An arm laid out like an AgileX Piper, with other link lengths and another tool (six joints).
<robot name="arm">
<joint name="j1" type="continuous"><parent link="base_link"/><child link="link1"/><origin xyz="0 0 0.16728"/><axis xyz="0 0 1"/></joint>
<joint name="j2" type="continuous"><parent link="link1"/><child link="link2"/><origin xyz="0 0 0" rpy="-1.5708 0 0"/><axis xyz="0 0 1"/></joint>
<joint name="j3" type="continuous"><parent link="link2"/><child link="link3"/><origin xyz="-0.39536 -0.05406 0"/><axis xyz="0 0 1"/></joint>
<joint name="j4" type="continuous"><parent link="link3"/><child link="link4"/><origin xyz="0.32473 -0.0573 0" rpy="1.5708 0 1.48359"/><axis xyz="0 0 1"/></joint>
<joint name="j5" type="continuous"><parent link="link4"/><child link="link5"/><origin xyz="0 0 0" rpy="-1.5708 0 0"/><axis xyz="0 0 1"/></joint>
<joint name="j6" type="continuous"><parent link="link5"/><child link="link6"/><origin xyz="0 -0.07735 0" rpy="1.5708 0 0"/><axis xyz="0 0 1"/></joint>
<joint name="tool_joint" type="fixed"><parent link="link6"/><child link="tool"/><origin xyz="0.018 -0.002 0.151" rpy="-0.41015 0 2.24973"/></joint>
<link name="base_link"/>
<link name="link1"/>
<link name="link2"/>
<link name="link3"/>
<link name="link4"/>
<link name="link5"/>
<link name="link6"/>
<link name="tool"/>
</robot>
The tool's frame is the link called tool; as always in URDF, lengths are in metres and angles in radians. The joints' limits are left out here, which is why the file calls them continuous.
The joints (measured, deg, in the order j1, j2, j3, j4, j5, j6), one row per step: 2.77, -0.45, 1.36, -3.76, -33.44, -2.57; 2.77, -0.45, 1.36, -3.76, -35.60, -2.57; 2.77, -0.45, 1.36, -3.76, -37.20, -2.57; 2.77, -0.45, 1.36, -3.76, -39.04, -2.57; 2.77, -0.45, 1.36, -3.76, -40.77, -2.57; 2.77, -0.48, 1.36, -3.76, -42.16, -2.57; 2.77, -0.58, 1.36, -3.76, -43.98, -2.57; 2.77, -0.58, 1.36, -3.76, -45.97, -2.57; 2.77, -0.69, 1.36, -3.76, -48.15, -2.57; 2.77, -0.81, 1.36, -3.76, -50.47, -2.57; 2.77, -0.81, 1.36, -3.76, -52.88, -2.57; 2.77, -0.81, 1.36, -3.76, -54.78, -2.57; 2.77, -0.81, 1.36, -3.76, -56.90, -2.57
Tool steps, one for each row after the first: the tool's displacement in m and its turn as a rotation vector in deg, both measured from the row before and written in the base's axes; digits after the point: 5 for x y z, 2 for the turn. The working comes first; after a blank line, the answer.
Tool pose at each row, in the base's axes (x y z in m, rotation vector in deg; the steps are taken from these numbers as rounded here): 0.12147, 0.01036, 0.39522, 40.26, 9.21, 117.07; 0.11661, 0.01061, 0.40235, 38.10, 7.93, 117.90; 0.11284, 0.01079, 0.40751, 36.49, 6.98, 118.49; 0.10832, 0.01097, 0.41332, 34.63, 5.88, 119.15; 0.10391, 0.01113, 0.41864, 32.88, 4.85, 119.75; 0.10012, 0.01123, 0.42287, 31.44, 4.00, 120.23; 0.09472, 0.01135, 0.42837, 29.48, 2.85, 120.84; 0.08911, 0.01147, 0.43401, 27.44, 1.65, 121.46; 0.08222, 0.01156, 0.44013, 25.08, 0.28, 122.12; 0.07461, 0.01162, 0.44633, 22.55, -1.19, 122.79; 0.06704, 0.01169, 0.45230, 20.05, -2.64, 123.41; 0.06091, 0.01172, 0.45677, 18.07, -3.78, 123.87; 0.05389, 0.01172, 0.46153, 15.85, -5.06, 124.36

-0.00486, 0.00025, 0.00713, 0.09, -2.15, 0.14; -0.00377, 0.00018, 0.00516, 0.07, -1.59, 0.10; -0.00452, 0.00018, 0.00581, 0.08, -1.84, 0.12; -0.00441, 0.00016, 0.00532, 0.07, -1.72, 0.12; -0.00379, 0.00010, 0.00423, 0.07, -1.41, 0.10; -0.00540, 0.00012, 0.00550, 0.08, -1.91, 0.12; -0.00561, 0.00012, 0.00564, 0.09, -1.99, 0.13; -0.00689, 0.00009, 0.00612, 0.09, -2.28, 0.14; -0.00761, 0.00006, 0.00620, 0.11, -2.44, 0.15; -0.00757, 0.00007, 0.00597, 0.11, -2.40, 0.15; -0.00613, 0.00003, 0.00447, 0.08, -1.89, 0.12; -0.00702, 0.00000, 0.00476, 0.09, -2.12, 0.14
